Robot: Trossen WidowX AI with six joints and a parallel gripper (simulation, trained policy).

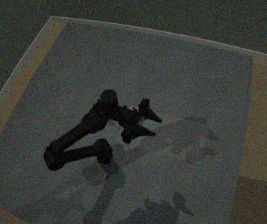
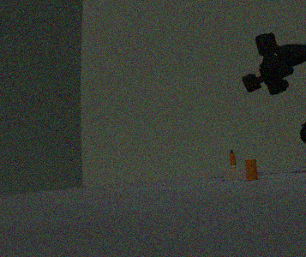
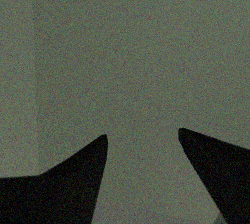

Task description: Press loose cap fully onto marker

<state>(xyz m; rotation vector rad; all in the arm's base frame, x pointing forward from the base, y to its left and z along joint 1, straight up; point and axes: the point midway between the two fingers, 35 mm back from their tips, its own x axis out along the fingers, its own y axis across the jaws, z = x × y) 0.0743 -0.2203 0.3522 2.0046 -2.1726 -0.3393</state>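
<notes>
Now: the orange cap 32 cm to the left of my gripper tip, 32 cm below it and 15 cm ahead of it. Round my gripper tip: orange marker (29 cm below, 19 cm ahead, 18 cm to the left); then pale holder block (33 cm below, 19 cm ahead, 18 cm to the left).
</notes>
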